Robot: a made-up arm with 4 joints. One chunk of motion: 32 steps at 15 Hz.
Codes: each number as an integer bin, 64 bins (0 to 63) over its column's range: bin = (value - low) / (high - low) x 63, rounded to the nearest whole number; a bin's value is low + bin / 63 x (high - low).
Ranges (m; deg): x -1.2..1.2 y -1.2..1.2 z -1.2..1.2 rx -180..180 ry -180..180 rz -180..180
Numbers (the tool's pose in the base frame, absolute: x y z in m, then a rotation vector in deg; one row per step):
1: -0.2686 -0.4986 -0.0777 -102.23 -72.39 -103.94
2: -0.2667 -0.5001 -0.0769 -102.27 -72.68 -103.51
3: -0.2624 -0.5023 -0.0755 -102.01 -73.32 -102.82
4: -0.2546 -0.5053 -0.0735 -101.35 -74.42 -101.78
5: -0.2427 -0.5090 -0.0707 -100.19 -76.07 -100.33
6: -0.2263 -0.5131 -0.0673 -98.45 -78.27 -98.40
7: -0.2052 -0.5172 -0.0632 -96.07 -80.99 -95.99
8: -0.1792 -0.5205 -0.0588 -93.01 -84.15 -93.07
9: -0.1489 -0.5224 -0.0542 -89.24 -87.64 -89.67
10: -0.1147 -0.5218 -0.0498 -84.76 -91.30 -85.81
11: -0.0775 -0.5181 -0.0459 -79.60 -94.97 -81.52
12: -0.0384 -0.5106 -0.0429 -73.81 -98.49 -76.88
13: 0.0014 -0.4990 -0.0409 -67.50 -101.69 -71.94
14: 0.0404 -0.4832 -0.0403 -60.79 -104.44 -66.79
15: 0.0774 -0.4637 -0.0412 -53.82 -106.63 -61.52
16: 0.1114 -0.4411 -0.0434 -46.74 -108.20 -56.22
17: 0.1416 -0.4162 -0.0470 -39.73 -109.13 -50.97
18: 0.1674 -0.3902 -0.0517 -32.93 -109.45 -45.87
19: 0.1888 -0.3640 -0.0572 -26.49 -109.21 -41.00
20: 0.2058 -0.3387 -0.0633 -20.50 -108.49 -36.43
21: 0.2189 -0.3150 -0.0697 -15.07 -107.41 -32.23
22: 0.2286 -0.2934 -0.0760 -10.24 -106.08 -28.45
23: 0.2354 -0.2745 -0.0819 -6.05 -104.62 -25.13
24: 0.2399 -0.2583 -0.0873 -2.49 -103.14 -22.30
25: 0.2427 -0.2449 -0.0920 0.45 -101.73 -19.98
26: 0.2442 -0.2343 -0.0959 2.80 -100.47 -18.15
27: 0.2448 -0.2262 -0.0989 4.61 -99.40 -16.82
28: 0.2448 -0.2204 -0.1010 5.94 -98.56 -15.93
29: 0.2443 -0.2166 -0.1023 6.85 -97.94 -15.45
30: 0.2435 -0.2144 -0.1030 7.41 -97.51 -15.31
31: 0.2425 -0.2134 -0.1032 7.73 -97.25 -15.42
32: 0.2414 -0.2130 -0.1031 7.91 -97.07 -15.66
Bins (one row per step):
1: 24 18 29 14 19 13
2: 24 18 29 14 19 13
3: 25 18 30 14 19 14
4: 25 18 30 14 18 14
5: 25 18 30 14 18 14
6: 26 18 30 14 18 14
7: 26 18 30 15 17 15
8: 27 18 30 15 17 15
9: 28 18 30 16 16 16
10: 28 18 30 17 16 16
11: 29 18 30 18 15 17
12: 30 18 30 19 14 18
13: 32 18 30 20 14 19
14: 33 19 30 21 13 20
15: 34 19 30 22 13 21
16: 34 20 30 23 13 22
17: 35 21 30 25 12 23
18: 36 21 30 26 12 23
19: 36 22 30 27 12 24
20: 37 23 30 28 13 25
21: 37 23 30 29 13 26
22: 38 24 30 30 13 27
23: 38 24 29 30 13 27
24: 38 25 29 31 13 28
25: 38 25 29 32 14 28
26: 38 25 29 32 14 28
27: 38 26 29 32 14 29
28: 38 26 29 33 14 29
29: 38 26 29 33 14 29
30: 38 26 29 33 14 29
31: 38 26 29 33 14 29
32: 38 26 29 33 15 29

